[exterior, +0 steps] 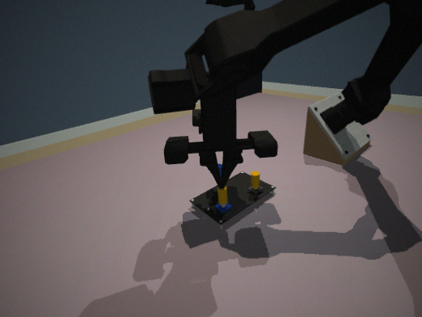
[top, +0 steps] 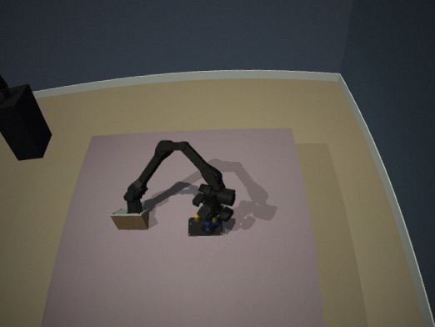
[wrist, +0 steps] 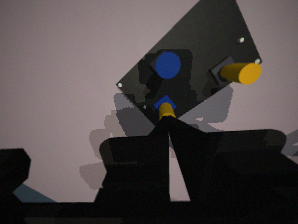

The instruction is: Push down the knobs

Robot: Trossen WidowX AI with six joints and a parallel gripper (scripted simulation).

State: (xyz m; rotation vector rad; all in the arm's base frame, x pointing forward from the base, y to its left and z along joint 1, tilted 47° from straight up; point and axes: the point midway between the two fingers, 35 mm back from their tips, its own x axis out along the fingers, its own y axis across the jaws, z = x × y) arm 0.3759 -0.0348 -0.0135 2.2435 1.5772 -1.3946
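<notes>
The yellow knob is 2 cm below my gripper tip.
</notes>
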